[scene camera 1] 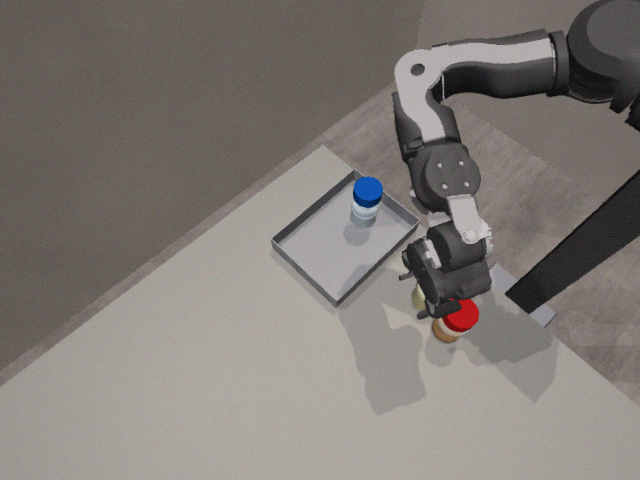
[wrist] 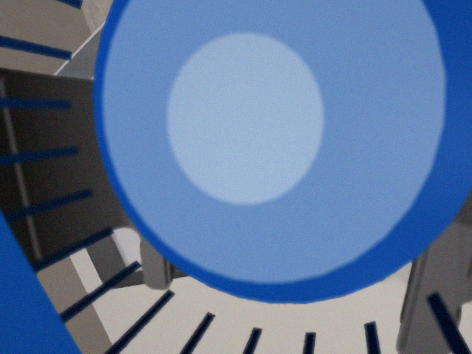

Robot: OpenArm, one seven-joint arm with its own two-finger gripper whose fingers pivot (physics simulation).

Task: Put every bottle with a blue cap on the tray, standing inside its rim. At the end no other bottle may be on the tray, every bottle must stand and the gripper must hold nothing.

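Note:
A blue-capped bottle [scene camera 1: 366, 202] with a clear and white body stands upright inside the rim of the grey tray [scene camera 1: 321, 257], near its back corner. My gripper [scene camera 1: 415, 296] [wrist: 291, 284] is shut on a second blue-capped bottle [scene camera 1: 417, 299] [wrist: 280, 120]. In the scene view its pale yellow body shows between the fingers, and the hand hides its cap. In the wrist view the cap fills most of the picture, with a finger on each side. This bottle seems to be slightly above the table, outside the tray, to its right; its base is partly hidden.
A red-capped bottle [scene camera 1: 455, 321] with a brown and cream body stands on the table [scene camera 1: 222, 372] right beside the hand, partly under it. The table's right edge lies beyond this bottle. The tray's near rim faces the held bottle.

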